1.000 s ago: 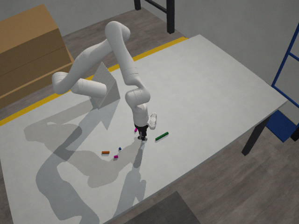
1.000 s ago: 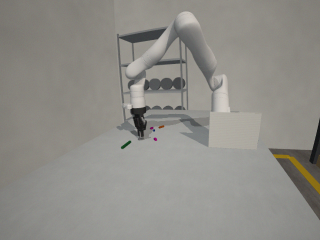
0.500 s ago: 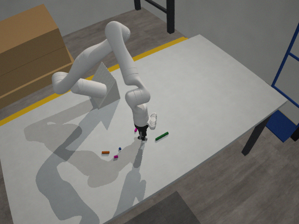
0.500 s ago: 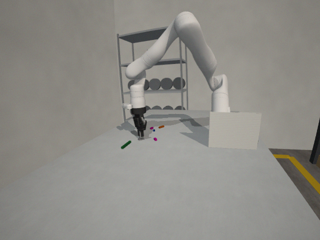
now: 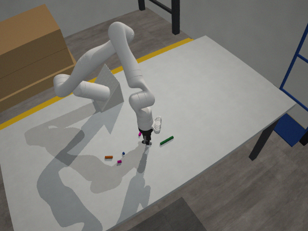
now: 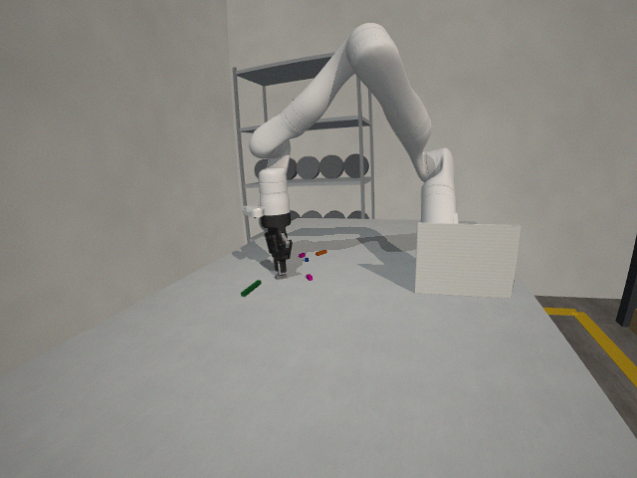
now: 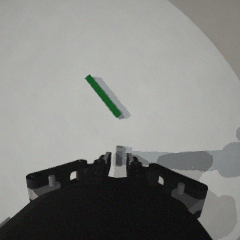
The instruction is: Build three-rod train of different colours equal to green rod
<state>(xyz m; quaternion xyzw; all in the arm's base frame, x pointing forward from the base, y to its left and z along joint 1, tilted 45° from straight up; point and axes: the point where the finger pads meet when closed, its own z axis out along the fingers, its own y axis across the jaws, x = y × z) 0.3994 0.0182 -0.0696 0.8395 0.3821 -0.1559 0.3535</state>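
My hand is 3 cm above the grey rod. The rest, counted from my hand: blue rod: 2 cm behind, 14 cm to the right, 3 cm below; then orange rod: 4 cm behind, 22 cm to the right, 3 cm below; then green rod: 4 cm ahead, 9 cm to the left, 3 cm below.
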